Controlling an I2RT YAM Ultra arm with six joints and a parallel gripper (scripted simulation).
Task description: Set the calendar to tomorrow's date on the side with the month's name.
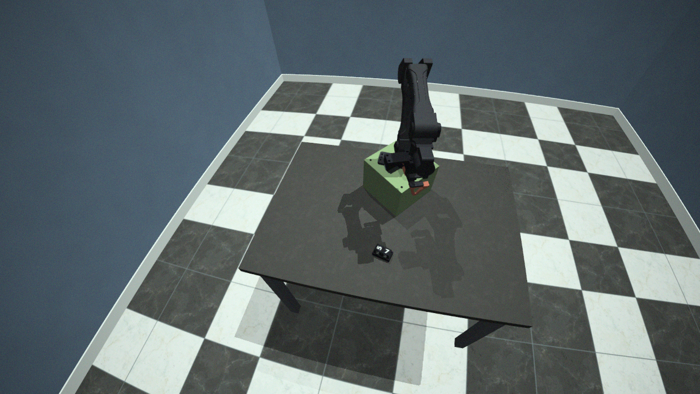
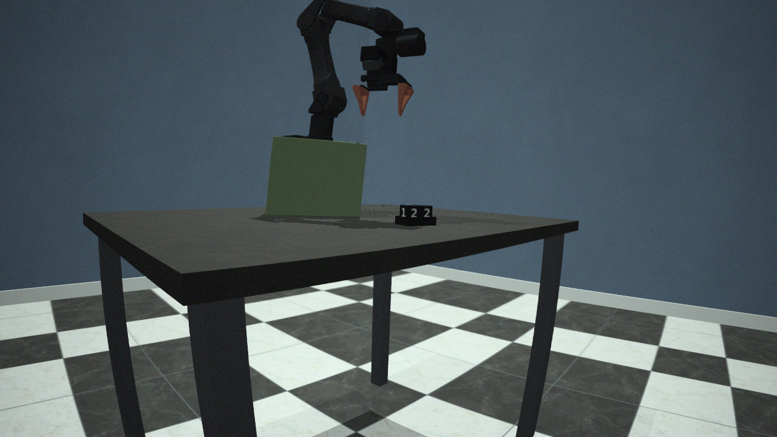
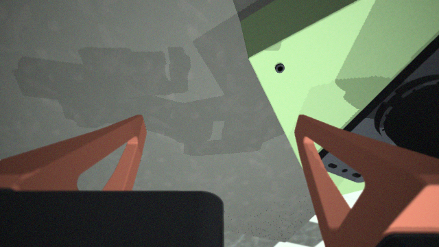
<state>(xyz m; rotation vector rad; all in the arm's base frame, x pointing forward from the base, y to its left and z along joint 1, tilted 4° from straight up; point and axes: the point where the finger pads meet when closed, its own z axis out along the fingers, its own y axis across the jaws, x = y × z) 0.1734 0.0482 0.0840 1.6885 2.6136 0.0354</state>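
Now: the calendar cube 23 cm below my hand, 17 cm ahead of it and 7 cm to the right of it. The rest, counted from my hand: black tray 25 cm below, 17 cm ahead, 6 cm to the right.
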